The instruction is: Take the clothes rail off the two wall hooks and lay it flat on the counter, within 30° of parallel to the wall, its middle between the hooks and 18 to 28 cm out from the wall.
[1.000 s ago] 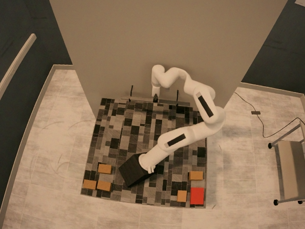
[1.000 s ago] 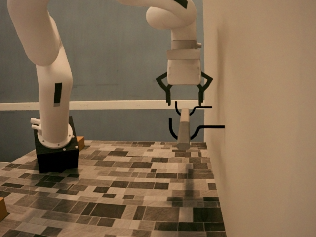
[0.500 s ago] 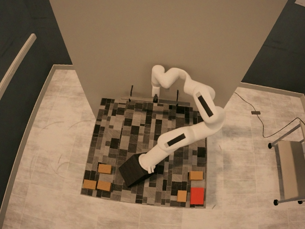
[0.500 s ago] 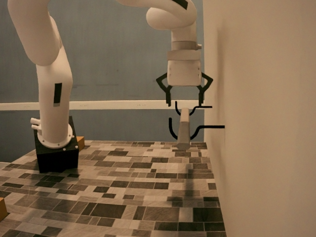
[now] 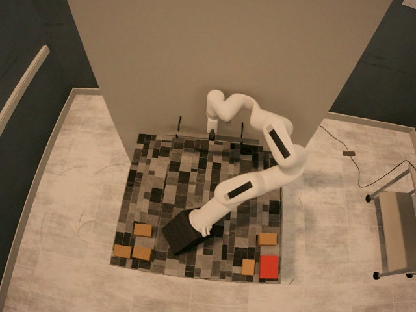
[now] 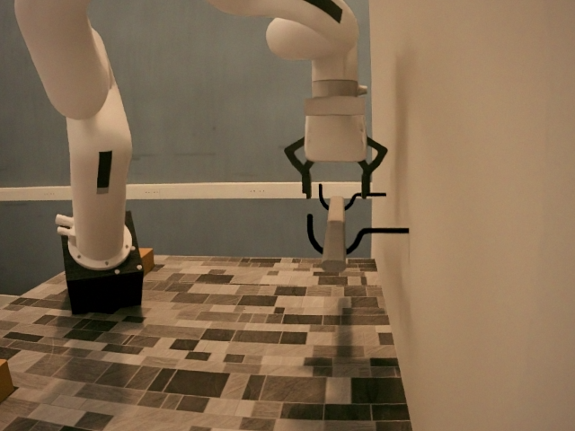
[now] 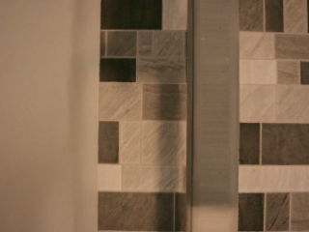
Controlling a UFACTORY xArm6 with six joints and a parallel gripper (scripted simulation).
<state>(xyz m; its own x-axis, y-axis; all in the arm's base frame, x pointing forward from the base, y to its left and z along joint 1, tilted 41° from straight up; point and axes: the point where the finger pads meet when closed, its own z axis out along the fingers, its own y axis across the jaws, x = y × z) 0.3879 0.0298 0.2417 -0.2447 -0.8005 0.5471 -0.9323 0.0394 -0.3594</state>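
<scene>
My hand is 50 mm above the clothes rail. Round my hand: wall (120 mm ahead, 20 mm to the right, 180 mm above); then red block (700 mm behind, 190 mm to the right, 230 mm below).
</scene>
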